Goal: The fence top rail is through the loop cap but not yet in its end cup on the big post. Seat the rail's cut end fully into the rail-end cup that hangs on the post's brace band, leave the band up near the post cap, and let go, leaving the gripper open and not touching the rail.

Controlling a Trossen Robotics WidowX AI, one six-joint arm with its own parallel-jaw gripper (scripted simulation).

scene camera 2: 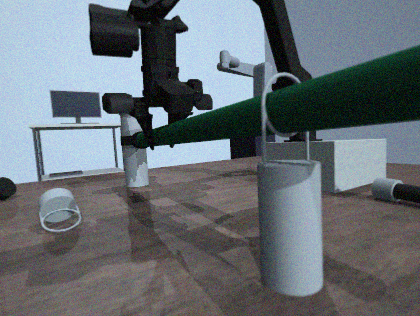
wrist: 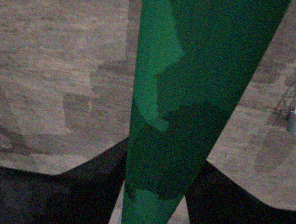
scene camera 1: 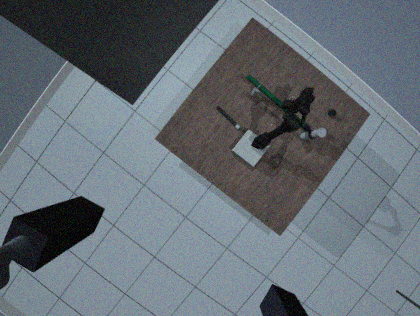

Note:
The pictures show: my gripper and a green top rail.
My gripper also shows in the wrist view.

